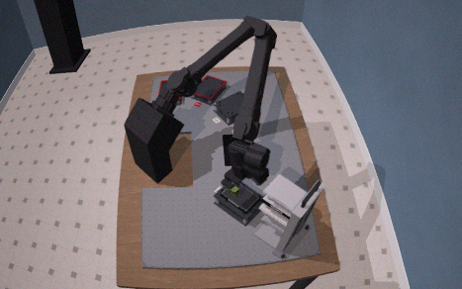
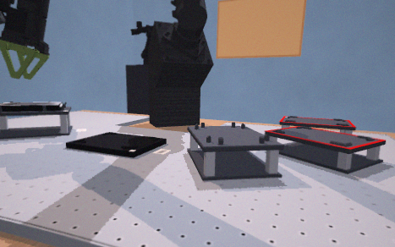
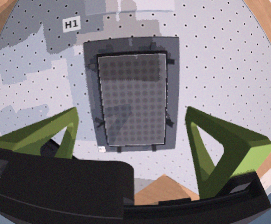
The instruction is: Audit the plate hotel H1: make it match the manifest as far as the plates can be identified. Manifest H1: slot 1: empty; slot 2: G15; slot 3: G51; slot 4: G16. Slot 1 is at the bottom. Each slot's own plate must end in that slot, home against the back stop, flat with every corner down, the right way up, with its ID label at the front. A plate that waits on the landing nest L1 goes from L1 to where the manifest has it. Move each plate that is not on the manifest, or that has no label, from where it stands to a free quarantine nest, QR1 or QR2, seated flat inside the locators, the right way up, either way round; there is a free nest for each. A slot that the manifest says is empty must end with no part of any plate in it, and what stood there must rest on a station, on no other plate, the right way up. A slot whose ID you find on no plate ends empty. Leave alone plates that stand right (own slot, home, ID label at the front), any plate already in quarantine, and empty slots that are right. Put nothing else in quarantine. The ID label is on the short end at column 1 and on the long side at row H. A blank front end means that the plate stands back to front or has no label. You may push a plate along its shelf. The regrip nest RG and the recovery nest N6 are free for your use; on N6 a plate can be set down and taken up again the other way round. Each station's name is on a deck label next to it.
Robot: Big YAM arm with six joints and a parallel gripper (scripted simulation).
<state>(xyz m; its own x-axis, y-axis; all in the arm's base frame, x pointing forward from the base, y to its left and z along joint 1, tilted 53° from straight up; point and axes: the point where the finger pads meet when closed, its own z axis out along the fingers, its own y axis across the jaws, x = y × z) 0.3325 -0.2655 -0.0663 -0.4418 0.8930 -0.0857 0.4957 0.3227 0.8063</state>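
Now: the dark plate 10 mm behind my hand, 10 mm to the left of it and 80 mm below it. Round my hand: flat black pad 30 mm behind, 280 mm to the left, 140 mm below; then h1 deck label 150 mm ahead, 10 mm to the left, 140 mm below; then red-edged quarantine nest 390 mm behind, 620 mm to the left, 110 mm below.
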